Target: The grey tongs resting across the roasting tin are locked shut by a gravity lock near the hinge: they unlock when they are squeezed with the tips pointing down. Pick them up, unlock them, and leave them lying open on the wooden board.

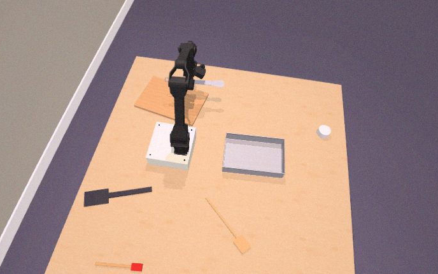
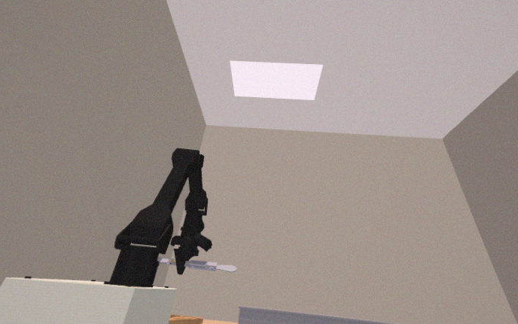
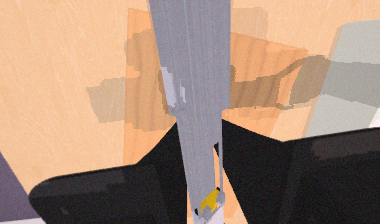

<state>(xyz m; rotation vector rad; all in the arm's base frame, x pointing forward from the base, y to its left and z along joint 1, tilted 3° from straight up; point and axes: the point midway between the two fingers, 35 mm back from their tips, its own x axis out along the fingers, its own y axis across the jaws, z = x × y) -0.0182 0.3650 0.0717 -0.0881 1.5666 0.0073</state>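
The yellow lock piece is 40 mm behind my gripper tip and 30 mm above it. From my gripper tip the other things lie so: roasting tin: 380 mm ahead, 320 mm to the right, 100 mm below; black spatula: 270 mm behind, 620 mm to the right, 120 mm below; wooden board: 110 mm behind, 20 mm to the right, 120 mm below.
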